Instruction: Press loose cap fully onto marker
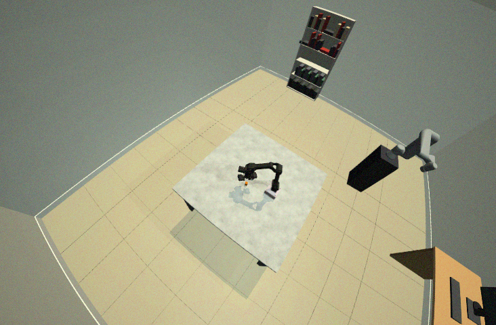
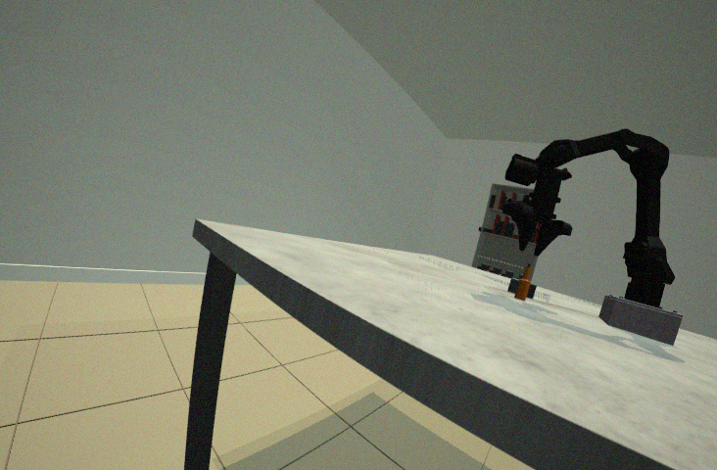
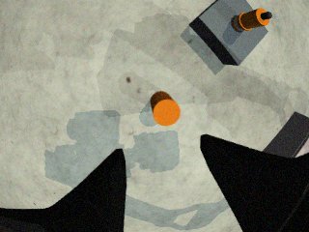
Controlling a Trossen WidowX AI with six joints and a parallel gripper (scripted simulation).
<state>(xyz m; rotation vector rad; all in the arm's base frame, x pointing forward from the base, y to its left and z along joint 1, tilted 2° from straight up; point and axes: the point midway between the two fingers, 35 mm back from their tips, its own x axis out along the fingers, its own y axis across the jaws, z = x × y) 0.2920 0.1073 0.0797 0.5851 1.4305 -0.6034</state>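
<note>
My gripper tip is now 10 mm past the orange cap, 10 mm to the left of it and 90 mm above it. Round my gripper tip: holder block: 10 mm behind, 140 mm to the right, 90 mm below.
</note>
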